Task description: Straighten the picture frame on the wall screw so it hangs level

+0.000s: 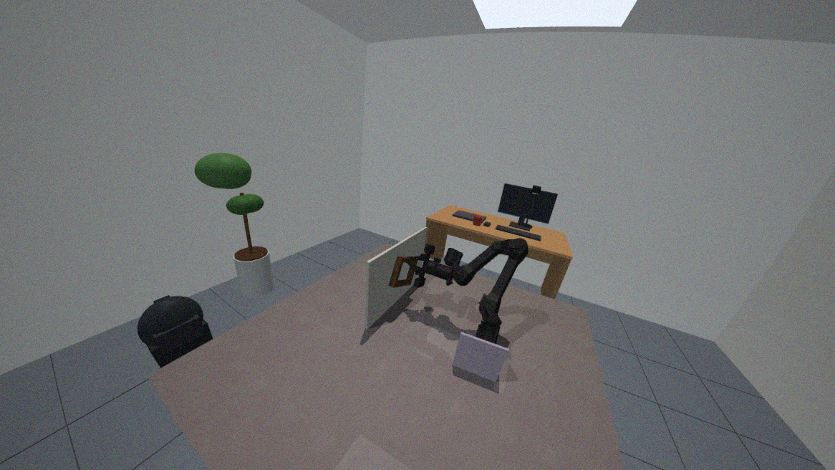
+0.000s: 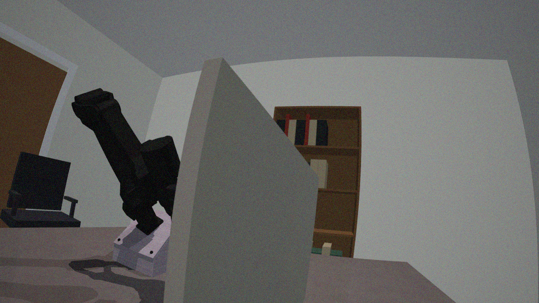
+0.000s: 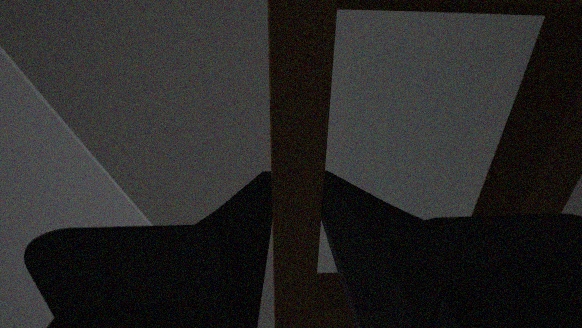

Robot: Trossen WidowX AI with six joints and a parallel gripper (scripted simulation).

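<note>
Right now my gripper tip is 2 cm to the right of the brown wooden picture frame and 5 cm above it. The rest, counted from my gripper tip: wall panel: 2 cm ahead, 1 cm to the left, 7 cm below.
</note>
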